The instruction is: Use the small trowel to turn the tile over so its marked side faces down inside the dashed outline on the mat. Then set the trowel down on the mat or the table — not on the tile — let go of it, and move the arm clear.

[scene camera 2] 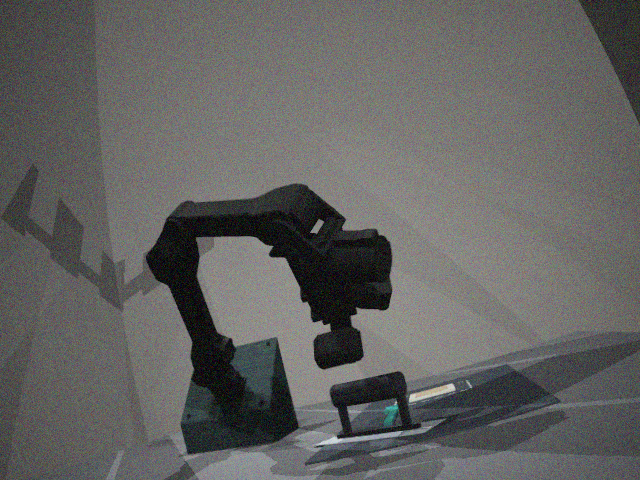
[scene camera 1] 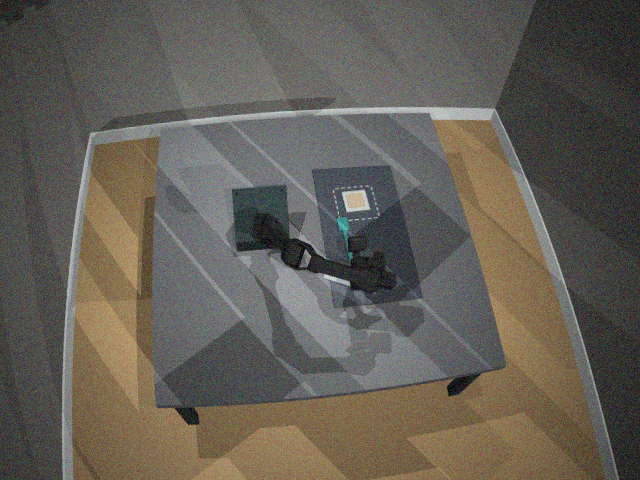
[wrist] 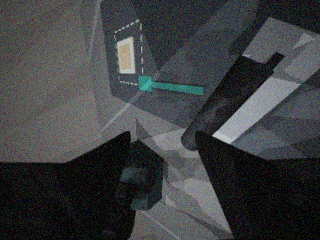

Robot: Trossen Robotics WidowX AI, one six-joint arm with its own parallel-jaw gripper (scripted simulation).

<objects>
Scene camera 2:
my gripper
dark mat
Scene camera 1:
my gripper
dark mat
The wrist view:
my gripper
dark mat
</objects>
